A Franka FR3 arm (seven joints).
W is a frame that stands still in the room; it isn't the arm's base.
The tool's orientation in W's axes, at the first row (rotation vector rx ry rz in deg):
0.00, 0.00, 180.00
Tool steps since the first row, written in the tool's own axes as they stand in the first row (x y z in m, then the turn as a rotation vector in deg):
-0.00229, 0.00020, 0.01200, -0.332, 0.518, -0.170
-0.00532, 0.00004, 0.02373, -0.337, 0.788, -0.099
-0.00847, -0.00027, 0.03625, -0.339, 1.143, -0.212
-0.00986, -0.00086, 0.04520, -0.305, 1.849, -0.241
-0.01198, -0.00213, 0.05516, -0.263, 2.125, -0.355
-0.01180, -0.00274, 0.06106, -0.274, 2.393, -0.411
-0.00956, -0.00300, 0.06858, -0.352, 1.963, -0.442
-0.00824, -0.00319, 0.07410, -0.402, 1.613, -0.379
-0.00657, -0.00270, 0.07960, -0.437, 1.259, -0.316
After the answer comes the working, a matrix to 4 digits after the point.
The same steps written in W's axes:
0.00229, -0.00020, 0.01200, 0.332, -0.518, -0.170
0.00532, -0.00004, 0.02373, 0.337, -0.788, -0.099
0.00847, 0.00027, 0.03625, 0.339, -1.143, -0.212
0.00986, 0.00086, 0.04520, 0.305, -1.849, -0.241
0.01198, 0.00213, 0.05516, 0.263, -2.125, -0.355
0.01180, 0.00274, 0.06106, 0.274, -2.393, -0.411
0.00956, 0.00300, 0.06858, 0.352, -1.963, -0.442
0.00824, 0.00319, 0.07410, 0.402, -1.613, -0.379
0.00657, 0.00270, 0.07960, 0.437, -1.259, -0.316

The tool's axes in the first row as the columns of a matrix, in W's axes (rounded; the answer above uses it unrounded):
-1.0000, 0.0000, 0.0000
0.0000, -1.0000, 0.0000
0.0000, 0.0000, 1.0000

